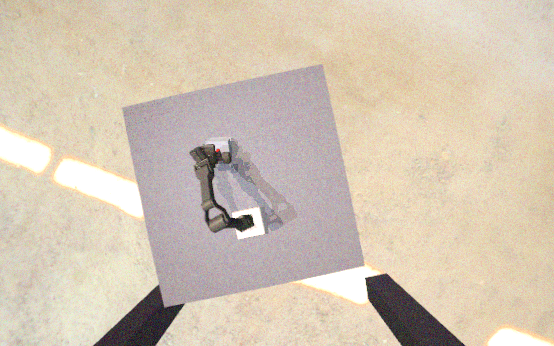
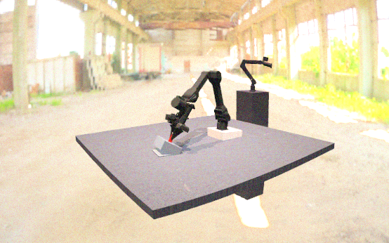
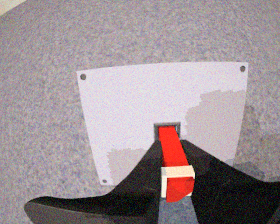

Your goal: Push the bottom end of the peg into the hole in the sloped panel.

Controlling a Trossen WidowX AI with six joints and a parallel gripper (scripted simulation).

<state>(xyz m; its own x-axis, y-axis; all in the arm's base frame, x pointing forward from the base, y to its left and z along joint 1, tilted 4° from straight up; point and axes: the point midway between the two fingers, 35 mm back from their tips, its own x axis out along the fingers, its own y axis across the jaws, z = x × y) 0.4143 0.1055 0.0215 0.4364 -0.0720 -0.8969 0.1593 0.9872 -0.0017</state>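
The red peg is 10 mm behind my gripper tip and 10 mm above it. From my gripper tip the other things lie so: sloped panel (40 mm below, 20 mm ahead).
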